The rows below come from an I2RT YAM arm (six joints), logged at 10 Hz.
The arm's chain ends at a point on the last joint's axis. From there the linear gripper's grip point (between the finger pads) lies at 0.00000 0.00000 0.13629 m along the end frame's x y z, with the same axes.
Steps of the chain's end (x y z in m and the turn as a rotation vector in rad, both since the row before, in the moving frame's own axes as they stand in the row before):
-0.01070 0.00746 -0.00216 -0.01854 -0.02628 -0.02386
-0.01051 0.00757 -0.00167 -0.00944 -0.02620 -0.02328
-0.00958 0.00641 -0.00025 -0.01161 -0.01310 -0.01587
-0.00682 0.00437 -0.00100 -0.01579 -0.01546 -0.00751
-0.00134 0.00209 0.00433 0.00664 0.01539 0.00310
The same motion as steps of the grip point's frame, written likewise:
-0.01425 0.01003 -0.00223 -0.01854 -0.02628 -0.02386
-0.01407 0.00890 -0.00172 -0.00944 -0.02620 -0.02328
-0.01135 0.00801 -0.00027 -0.01161 -0.01310 -0.01587
-0.00892 0.00653 -0.00103 -0.01579 -0.01546 -0.00751
0.00076 0.00119 0.00431 0.00664 0.01539 0.00310

